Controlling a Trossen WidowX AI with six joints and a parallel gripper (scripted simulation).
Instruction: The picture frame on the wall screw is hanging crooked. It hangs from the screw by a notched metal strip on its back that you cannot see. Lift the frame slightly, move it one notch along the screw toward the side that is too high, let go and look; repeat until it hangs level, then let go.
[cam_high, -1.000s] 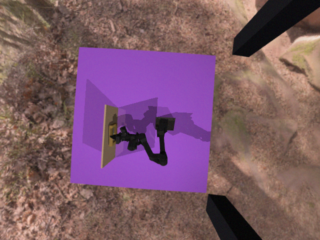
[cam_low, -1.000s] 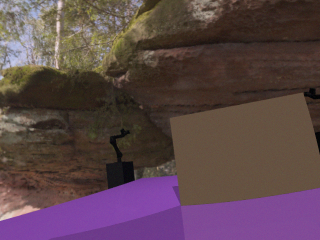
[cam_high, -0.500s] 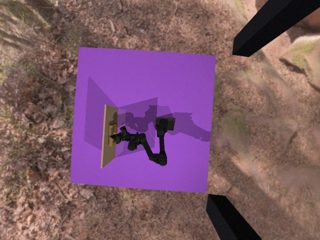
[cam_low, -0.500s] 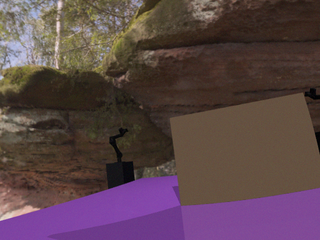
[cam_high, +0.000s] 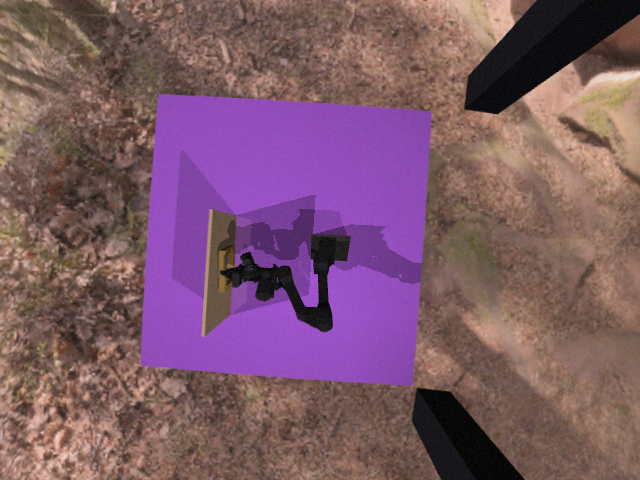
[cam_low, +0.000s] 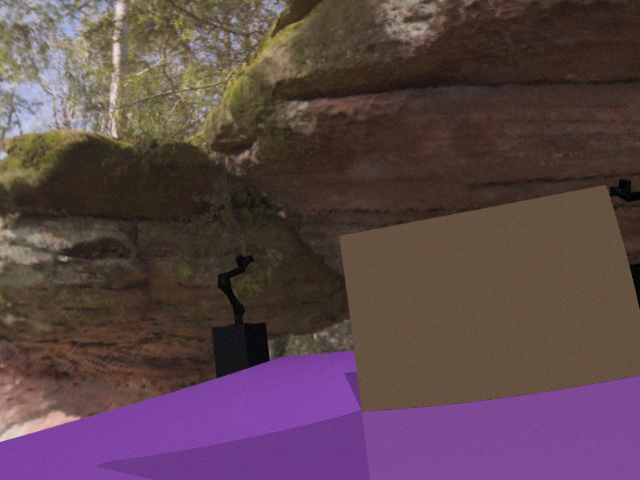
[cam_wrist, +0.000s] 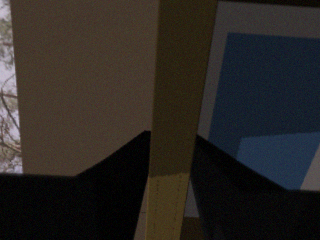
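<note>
The picture frame lies 5 cm below my gripper tip and 1 cm to the right of it. Also, from my gripper tip: tan wall panel 6 cm below, 2 cm ahead.
</note>
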